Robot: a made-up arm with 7 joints. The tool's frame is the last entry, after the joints. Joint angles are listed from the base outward.
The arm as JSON. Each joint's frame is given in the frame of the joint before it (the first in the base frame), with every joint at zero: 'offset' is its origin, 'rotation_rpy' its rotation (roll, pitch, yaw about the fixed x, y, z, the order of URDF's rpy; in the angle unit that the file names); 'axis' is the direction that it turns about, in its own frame. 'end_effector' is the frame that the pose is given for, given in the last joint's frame.
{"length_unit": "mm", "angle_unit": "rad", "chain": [
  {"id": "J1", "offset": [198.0, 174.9, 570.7], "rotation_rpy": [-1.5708, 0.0, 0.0], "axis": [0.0, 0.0, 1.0]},
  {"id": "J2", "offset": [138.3, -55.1, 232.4], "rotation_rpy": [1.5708, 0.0, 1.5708], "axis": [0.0, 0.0, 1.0]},
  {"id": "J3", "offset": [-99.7, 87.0, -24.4], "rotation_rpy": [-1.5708, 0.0, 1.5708], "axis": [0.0, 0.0, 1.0]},
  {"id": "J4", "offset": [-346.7, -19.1, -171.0], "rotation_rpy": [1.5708, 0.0, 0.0], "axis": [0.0, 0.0, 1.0]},
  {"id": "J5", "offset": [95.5, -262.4, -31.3], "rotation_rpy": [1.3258, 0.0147, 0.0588], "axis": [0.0, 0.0, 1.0]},
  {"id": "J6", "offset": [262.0, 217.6, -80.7], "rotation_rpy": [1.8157, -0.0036, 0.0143], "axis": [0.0, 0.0, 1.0]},
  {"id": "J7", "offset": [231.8, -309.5, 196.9], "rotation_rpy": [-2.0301, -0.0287, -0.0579], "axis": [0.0, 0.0, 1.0]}
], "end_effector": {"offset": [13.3, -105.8, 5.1], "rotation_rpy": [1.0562, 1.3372, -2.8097]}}
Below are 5 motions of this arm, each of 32 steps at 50 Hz.
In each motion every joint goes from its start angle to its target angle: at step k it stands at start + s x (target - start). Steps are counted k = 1, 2, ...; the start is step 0. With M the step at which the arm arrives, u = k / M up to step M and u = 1 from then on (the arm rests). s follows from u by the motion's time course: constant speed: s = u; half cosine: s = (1 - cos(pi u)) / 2; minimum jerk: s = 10 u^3 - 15 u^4 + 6 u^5.
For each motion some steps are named. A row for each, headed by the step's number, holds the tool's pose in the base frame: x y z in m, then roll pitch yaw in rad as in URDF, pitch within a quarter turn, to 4 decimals.
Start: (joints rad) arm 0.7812 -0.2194 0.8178 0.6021 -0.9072 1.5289 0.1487
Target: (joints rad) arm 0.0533 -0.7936 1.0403 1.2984 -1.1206 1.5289 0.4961
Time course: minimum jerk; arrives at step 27
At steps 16, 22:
16: -0.1041 0.2018 0.7785 -0.6480 -0.7070 -1.9106
22: -0.1096 0.2410 0.8269 -0.6611 -0.6811 -1.9767

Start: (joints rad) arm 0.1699 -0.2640 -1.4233 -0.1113 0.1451 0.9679 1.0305
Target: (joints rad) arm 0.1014 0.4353 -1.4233 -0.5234 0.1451 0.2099 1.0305
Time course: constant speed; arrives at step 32
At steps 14, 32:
14: 0.6636 0.5274 0.2408 -0.7508 -0.5614 0.8393
32: 0.6318 0.6309 0.3537 -0.6111 -0.9787 0.6669

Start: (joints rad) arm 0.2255 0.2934 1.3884 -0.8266 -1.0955 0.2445 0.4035
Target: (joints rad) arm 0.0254 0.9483 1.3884 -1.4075 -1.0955 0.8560 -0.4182
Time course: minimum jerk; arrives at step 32
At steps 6, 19, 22, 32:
6: 0.2574 0.0016 0.0647 0.3970 -0.9006 -2.0869
19: 0.5364 0.2635 -0.1214 1.2782 -0.0813 -2.4945
22: 0.6093 0.3285 -0.1225 1.4262 0.1225 -2.5660
32: 0.6954 0.4028 -0.1052 1.5836 0.3679 -2.6602

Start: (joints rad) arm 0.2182 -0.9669 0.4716 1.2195 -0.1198 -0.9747 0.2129
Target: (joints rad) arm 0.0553 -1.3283 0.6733 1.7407 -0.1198 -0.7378 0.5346
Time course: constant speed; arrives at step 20
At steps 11, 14, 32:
11: 0.5995 0.4636 1.1251 3.0575 -0.2388 -1.7354
14: 0.6218 0.4829 1.1428 3.0063 -0.2705 -1.7492
32: 0.6684 0.5195 1.1737 2.9065 -0.3370 -1.7858

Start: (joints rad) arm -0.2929 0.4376 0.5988 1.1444 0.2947 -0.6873 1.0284
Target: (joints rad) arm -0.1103 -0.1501 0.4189 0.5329 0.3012 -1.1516 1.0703
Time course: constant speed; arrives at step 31
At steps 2, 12, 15, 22, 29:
2: 0.5142 -0.0322 0.9640 2.5471 0.6566 -1.7652
12: 0.4598 0.0496 0.9811 2.5416 0.4562 -1.9197
15: 0.4469 0.0750 0.9821 2.5516 0.3965 -1.9578
22: 0.4217 0.1324 0.9770 2.5916 0.2596 -2.0369
29: 0.4021 0.1844 0.9626 2.6515 0.1272 -2.1058

